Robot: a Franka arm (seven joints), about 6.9 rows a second.
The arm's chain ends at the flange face. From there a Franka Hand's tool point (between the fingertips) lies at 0.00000 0.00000 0.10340 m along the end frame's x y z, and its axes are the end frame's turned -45 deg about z.
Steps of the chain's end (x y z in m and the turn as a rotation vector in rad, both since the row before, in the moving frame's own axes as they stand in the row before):
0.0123, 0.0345, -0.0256, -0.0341, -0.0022, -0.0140
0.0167, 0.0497, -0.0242, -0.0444, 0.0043, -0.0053
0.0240, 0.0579, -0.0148, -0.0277, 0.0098, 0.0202
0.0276, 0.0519, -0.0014, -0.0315, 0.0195, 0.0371
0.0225, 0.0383, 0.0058, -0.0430, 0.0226, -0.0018
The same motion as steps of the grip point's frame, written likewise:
-0.0183, 0.0354, -0.0257, -0.0226, -0.0257, -0.0140
-0.0263, 0.0505, -0.0243, -0.0344, -0.0284, -0.0053
-0.0253, 0.0606, -0.0148, -0.0265, -0.0127, 0.0202
-0.0181, 0.0599, -0.0015, -0.0361, -0.0085, 0.0371
-0.0127, 0.0478, 0.0057, -0.0464, -0.0144, -0.0018

